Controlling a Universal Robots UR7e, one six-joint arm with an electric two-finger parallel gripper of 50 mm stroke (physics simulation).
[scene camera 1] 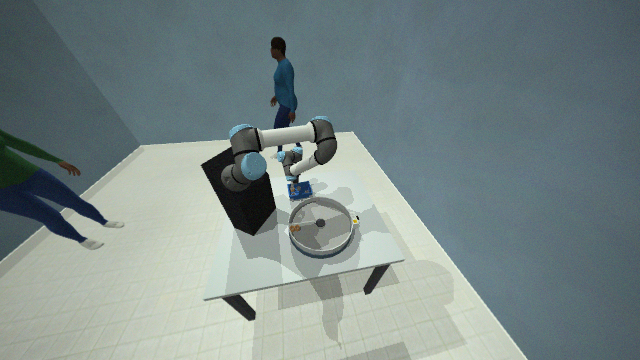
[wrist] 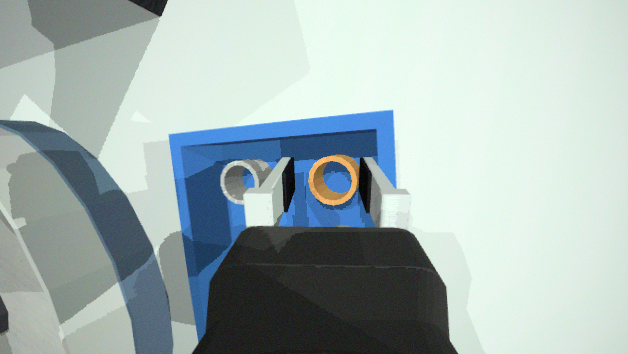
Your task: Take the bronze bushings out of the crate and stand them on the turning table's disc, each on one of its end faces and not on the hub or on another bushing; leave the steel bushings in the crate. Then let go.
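A bronze bushing stands upright in the blue crate, between the open fingers of my gripper and nearer the right finger. The gripper holds nothing. A steel bushing stands in the crate left of the left finger. The edge of another grey thing barely shows in front of the gripper body, which hides the near part of the crate. In the scene view, bronze bushings are on the left part of the turning table's disc, away from the dark hub; their number and pose are too small to tell surely.
A raised wall rings the disc, and a thin pale bar runs from the hub to the left. A small yellow-marked device sits at the ring's right. A black pedestal stands left of the crate. Two people stand beyond the table.
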